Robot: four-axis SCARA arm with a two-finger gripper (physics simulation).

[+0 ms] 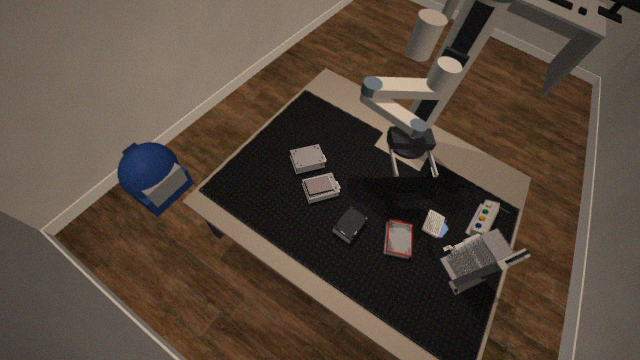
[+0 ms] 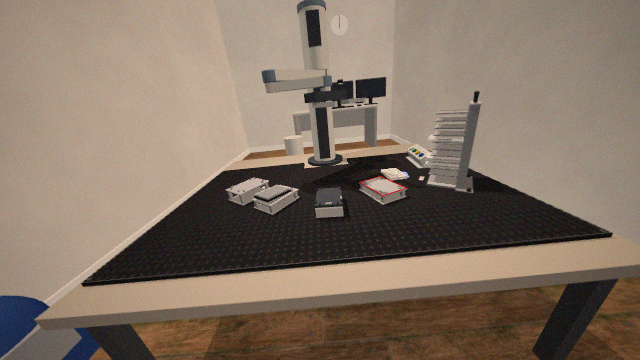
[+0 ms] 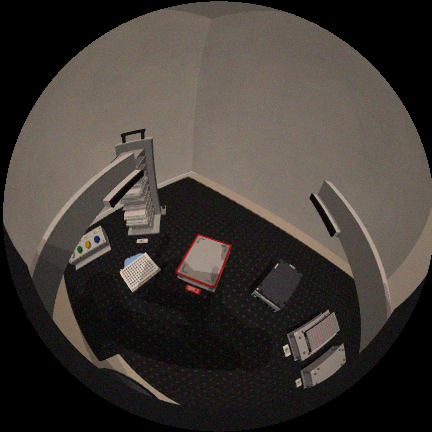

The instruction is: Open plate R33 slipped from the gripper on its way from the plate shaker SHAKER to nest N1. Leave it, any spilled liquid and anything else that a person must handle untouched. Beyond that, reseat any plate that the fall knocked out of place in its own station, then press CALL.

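Places are measured from the arm's base along level axes (x right, y ahead, z up), in centimetres.
Pixels of known places: gripper, fingertip midpoint: (image 1: 416,175) (image 2: 351,102) (image 3: 230,168); arm's base, link origin: (image 2: 325,160).
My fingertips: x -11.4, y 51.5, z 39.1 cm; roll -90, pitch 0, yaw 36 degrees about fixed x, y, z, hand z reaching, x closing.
Ahead of a thing's pixels: the offset from my fingertips to its top centre. "spot": to the spot under its first point.
The fallen white well plate R33 {dx -22.0, dy -9.7, dz -36.4 cm} (image 1: 433,223) (image 2: 393,173) (image 3: 140,272) lies on the mat, with blue liquid (image 1: 443,230) (image 2: 405,175) (image 3: 134,259) showing at its edge. A dark-topped device {spot: dx +12.4, dy +17.4, dz -32.3 cm} (image 1: 351,223) (image 2: 329,196) (image 3: 280,283), apparently the shaker, carries no visible plate. A dark-rimmed plate with pinkish wells {dx +36.2, dy +9.2, dz -31.1 cm} (image 1: 319,186) (image 2: 273,194) (image 3: 323,332) sits off-centre and looks tilted on a light nest {dx +35.4, dy +8.2, dz -32.6 cm} (image 1: 320,197) (image 2: 275,206) (image 3: 298,348). The button box {dx -43.5, dy -26.0, dz -29.5 cm} (image 1: 483,218) (image 2: 419,155) (image 3: 91,246) has coloured buttons; their labels are unreadable. My gripper (image 1: 415,175) (image 3: 230,168) is open and empty, high above the mat.
A red-rimmed station {dx -10.1, dy +9.0, dz -33.3 cm} (image 1: 399,238) (image 2: 383,186) (image 3: 204,261) stands between the fallen plate and the dark device. Another light nest {dx +50.6, dy -2.0, dz -31.2 cm} (image 1: 307,157) (image 2: 248,189) (image 3: 325,367) stands beside the plate-bearing one. A tall rack (image 1: 498,243) (image 2: 468,145) (image 3: 154,187) of stacked plates stands near the button box.
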